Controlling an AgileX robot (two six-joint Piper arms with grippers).
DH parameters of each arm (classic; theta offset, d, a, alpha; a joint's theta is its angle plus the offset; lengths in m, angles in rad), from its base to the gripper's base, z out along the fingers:
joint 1: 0 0.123 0 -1.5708
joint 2: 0.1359 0 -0.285 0
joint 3: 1.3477 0 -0.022 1.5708
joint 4: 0 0.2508 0 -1.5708
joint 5: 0 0 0.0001 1.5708
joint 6: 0 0.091 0 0
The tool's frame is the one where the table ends.
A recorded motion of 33 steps. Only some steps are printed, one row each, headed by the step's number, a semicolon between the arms.
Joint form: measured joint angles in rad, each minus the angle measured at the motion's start. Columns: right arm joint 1, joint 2, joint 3, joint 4, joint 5, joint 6; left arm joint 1, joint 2, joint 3, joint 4, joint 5, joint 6.
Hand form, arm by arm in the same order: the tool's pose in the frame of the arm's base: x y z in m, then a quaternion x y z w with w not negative. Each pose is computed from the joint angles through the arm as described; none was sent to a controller.
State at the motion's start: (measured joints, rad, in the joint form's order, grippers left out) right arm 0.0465 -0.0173 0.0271 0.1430 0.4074 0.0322; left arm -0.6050 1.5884 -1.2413 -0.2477 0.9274 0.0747
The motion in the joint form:
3: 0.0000 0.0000 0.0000 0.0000 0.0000 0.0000; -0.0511 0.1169 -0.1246 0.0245 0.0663 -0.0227
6: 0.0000 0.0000 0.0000 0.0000 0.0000 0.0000; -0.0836 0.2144 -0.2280 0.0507 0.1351 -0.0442
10: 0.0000 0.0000 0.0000 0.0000 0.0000 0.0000; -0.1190 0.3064 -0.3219 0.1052 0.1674 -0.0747
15: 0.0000 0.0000 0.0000 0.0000 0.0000 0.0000; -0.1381 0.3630 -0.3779 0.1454 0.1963 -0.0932
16: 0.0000 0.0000 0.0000 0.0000 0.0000 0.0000; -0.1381 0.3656 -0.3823 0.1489 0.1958 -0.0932
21: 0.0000 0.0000 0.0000 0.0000 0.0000 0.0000; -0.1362 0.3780 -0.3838 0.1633 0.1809 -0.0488
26: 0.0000 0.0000 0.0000 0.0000 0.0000 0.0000; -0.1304 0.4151 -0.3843 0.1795 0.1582 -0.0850
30: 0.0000 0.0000 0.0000 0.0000 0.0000 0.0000; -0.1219 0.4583 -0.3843 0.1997 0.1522 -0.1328
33: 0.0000 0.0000 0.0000 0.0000 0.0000 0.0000; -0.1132 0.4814 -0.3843 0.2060 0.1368 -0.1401
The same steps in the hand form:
3: 0.0511 0.0075 0.1688 0.03111 0.81181 0.08393 0.57702; 0.2701 -0.2293 0.2719 0.29792 0.93542 -0.14513 0.12313
6: 0.0511 0.0075 0.1688 0.03111 0.81181 0.08393 0.57702; 0.2796 -0.2503 0.2627 0.31323 0.93628 -0.12853 0.09347
10: 0.0511 0.0075 0.1688 0.03111 0.81181 0.08393 0.57702; 0.2892 -0.2710 0.2512 0.32742 0.93546 -0.10312 0.08418
15: 0.0511 0.0075 0.1688 0.03111 0.81181 0.08393 0.57702; 0.2945 -0.2820 0.2426 0.33594 0.93524 -0.08210 0.07565
16: 0.0511 0.0075 0.1688 0.03111 0.81181 0.08393 0.57702; 0.2954 -0.2824 0.2427 0.33651 0.93500 -0.08101 0.07732
21: 0.0511 0.0075 0.1688 0.03111 0.81181 0.08393 0.57702; 0.2989 -0.2829 0.2382 0.35813 0.92703 -0.07339 0.08351
26: 0.0511 0.0075 0.1688 0.03111 0.81181 0.08393 0.57702; 0.3060 -0.2842 0.2232 0.34072 0.93461 -0.06474 0.07887
30: 0.0511 0.0075 0.1688 0.03111 0.81181 0.08393 0.57702; 0.3128 -0.2833 0.2051 0.31800 0.94457 -0.05036 0.06416
33: 0.0511 0.0075 0.1688 0.03111 0.81181 0.08393 0.57702; 0.3180 -0.2823 0.1955 0.31140 0.94715 -0.04603 0.06182

